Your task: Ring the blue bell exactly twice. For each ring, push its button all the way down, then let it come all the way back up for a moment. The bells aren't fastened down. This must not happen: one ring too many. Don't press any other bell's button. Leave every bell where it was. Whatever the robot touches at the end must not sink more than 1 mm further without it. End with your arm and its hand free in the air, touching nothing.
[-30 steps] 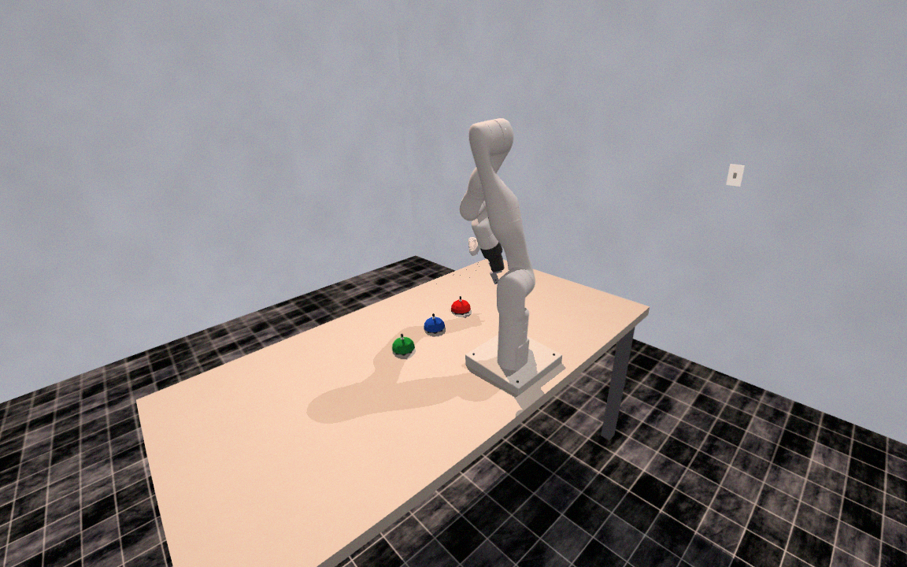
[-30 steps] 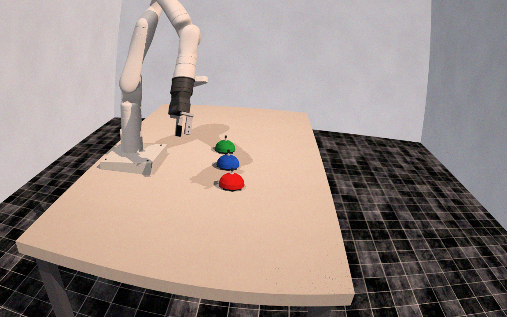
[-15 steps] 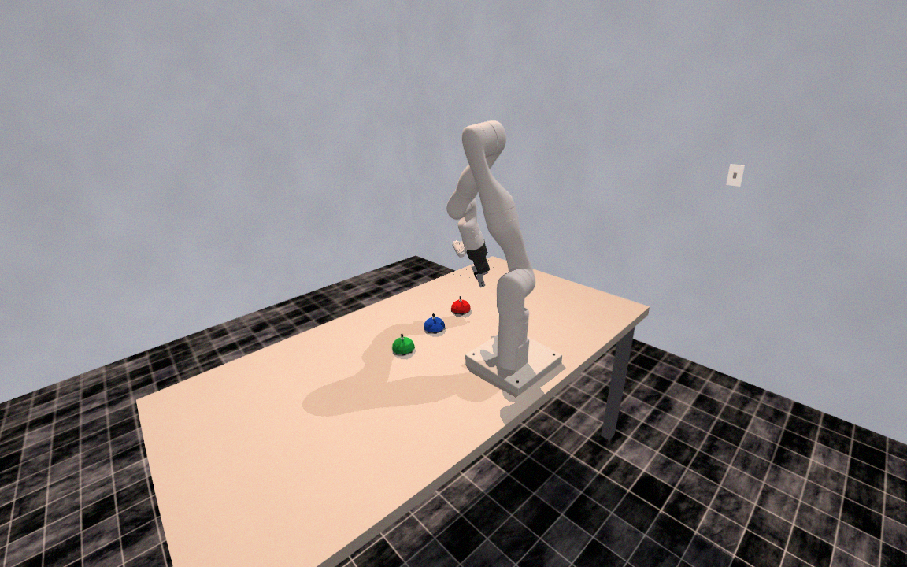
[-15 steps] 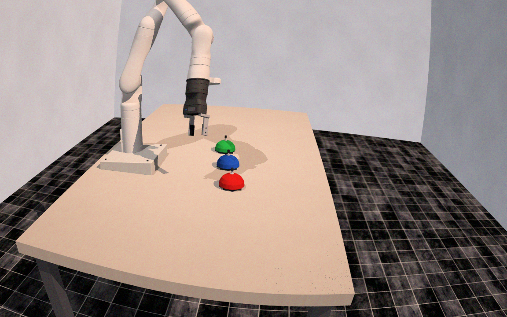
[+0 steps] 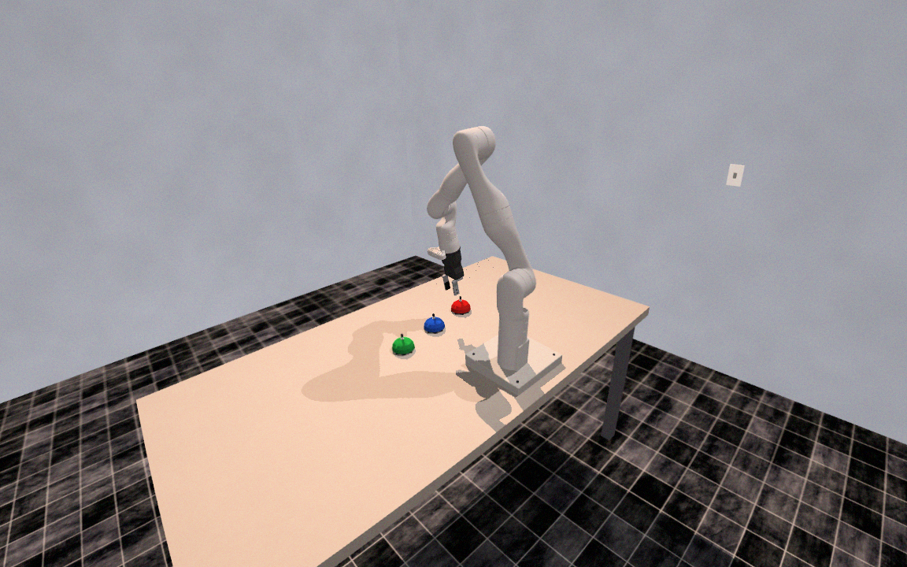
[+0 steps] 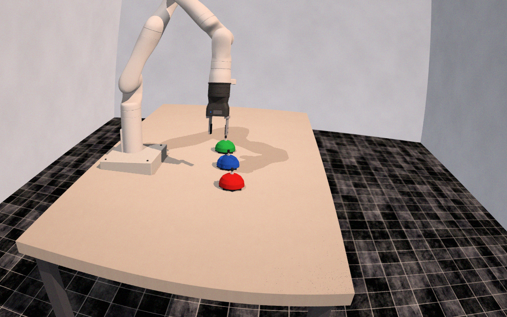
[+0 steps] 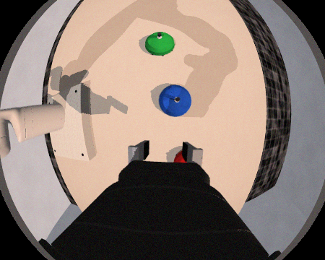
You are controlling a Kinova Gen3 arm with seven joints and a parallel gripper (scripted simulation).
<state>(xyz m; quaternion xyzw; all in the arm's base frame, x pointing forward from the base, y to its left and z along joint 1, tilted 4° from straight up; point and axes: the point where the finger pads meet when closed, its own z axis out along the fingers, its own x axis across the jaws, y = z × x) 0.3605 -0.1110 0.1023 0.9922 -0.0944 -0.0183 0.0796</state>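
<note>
Right now the blue bell is 40 mm ahead of my hand, 70 mm to the left of it and 120 mm below it. The rest, counted from my hand: red bell (50 mm ahead, 110 mm to the right, 120 mm below); then green bell (30 mm ahead, 250 mm to the left, 120 mm below).
</note>
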